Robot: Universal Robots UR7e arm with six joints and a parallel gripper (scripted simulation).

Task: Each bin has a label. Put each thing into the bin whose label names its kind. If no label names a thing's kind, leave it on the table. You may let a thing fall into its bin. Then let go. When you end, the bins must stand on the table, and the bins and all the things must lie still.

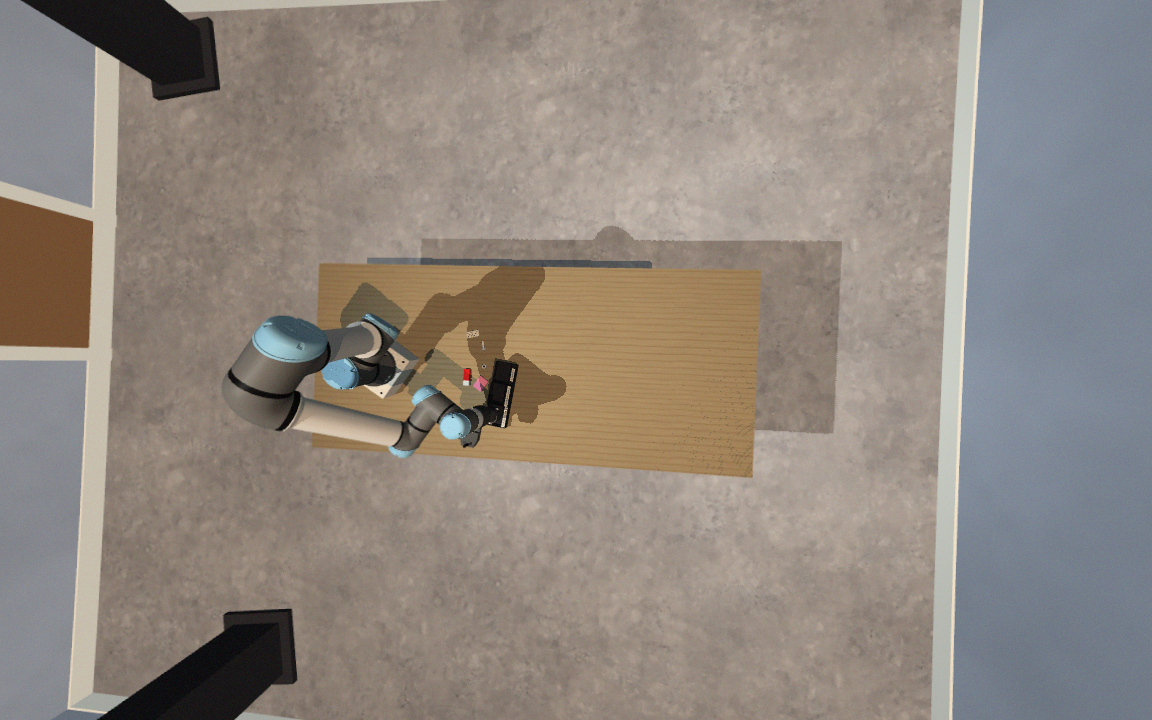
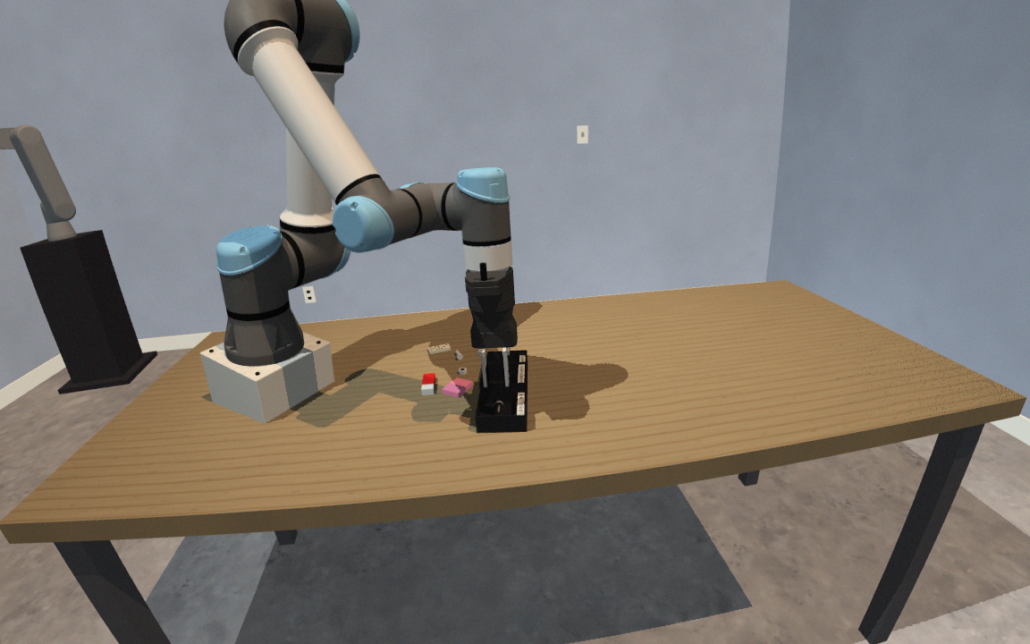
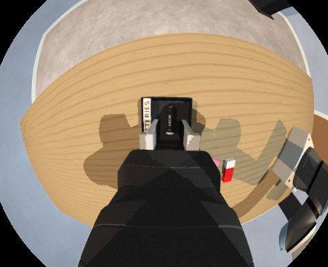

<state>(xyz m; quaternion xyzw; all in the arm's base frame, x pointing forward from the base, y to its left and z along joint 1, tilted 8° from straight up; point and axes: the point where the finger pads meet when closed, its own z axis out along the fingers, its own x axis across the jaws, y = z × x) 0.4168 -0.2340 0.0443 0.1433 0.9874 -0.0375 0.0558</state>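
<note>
Right now my hand is 13 cm to the right of the pink eraser, 8 cm above it and 5 cm past it. From my hand the other things lie so: black battery (7 cm below); red block (15 cm to the left, 11 cm behind, 8 cm below); black bin tray (8 cm to the left, 6 cm below, 3 cm ahead).
</note>
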